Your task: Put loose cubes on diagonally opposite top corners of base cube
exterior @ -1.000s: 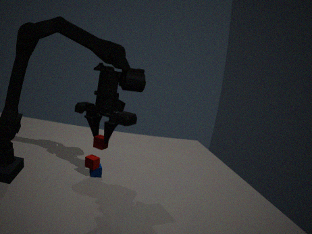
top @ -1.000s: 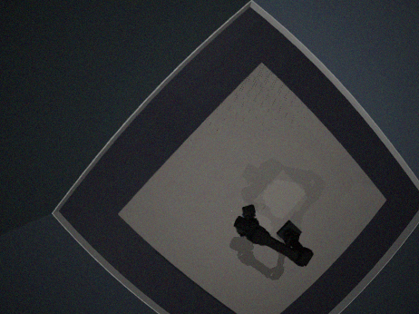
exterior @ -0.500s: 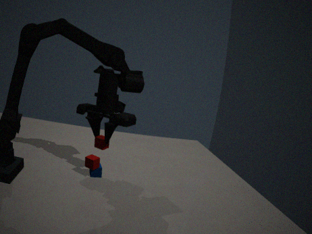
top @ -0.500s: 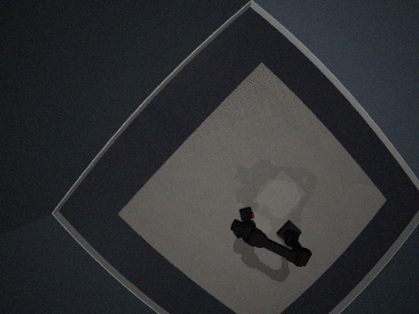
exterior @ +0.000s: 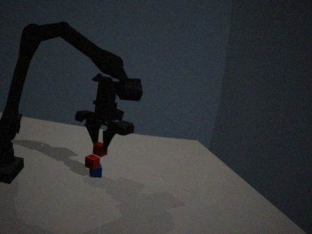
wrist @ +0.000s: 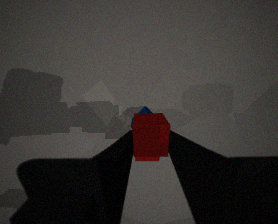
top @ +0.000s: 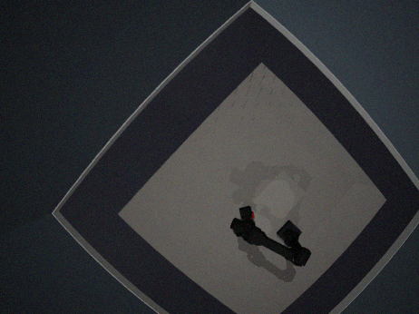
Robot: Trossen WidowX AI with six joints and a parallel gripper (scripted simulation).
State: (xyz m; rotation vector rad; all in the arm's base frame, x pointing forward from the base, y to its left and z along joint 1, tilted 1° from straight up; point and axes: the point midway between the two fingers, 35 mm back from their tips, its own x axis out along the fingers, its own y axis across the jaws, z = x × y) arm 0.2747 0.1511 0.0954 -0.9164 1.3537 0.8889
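The blue cube is 1 cm behind my gripper tip, 2 cm to the right of it and 7 cm below it.
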